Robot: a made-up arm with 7 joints.
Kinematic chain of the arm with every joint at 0, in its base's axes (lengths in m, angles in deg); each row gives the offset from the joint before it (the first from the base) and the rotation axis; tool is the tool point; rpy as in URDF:
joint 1: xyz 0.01 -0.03 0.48 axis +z
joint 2: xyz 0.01 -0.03 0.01 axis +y
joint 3: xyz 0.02 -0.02 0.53 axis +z
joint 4: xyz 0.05 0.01 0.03 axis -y
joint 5: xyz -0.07 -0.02 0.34 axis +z
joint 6: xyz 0.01 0 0.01 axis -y
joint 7: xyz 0.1 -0.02 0 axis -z
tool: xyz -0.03 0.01 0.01 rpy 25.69 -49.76 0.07
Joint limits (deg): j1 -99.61..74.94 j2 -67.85..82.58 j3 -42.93..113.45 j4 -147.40..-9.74 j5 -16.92..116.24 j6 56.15..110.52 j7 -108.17..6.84
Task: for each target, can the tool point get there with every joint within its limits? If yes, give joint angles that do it. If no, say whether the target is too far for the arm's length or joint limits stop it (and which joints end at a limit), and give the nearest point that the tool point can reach.
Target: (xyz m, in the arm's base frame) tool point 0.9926 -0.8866 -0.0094
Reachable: no: too far | nearest point 0.7308 -0.6584 0.2306 | short by 0.422 m
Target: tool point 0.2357 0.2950 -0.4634
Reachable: no: joint limits stop it (at a limit: joint 2, joint 5, joint 7) | nearest point 0.2900 0.3731 0.0395 | short by 0.512 m
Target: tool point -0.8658 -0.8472 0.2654
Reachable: no: too far | nearest point -0.5276 -0.7653 0.2981 | short by 0.349 m
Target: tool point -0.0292 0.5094 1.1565
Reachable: yes | joints 51.31 22.92 86.90 -70.06 33.81 106.37 -54.98
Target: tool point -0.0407 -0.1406 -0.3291
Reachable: no: joint limits stop it (at a limit: joint 1, joint 2, joint 5, joint 7) | nearest point -0.0883 -0.3688 0.0897 | short by 0.479 m
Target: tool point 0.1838 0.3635 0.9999
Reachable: yes | joints -19.92 3.17 96.90 -97.98 33.26 63.55 -83.15
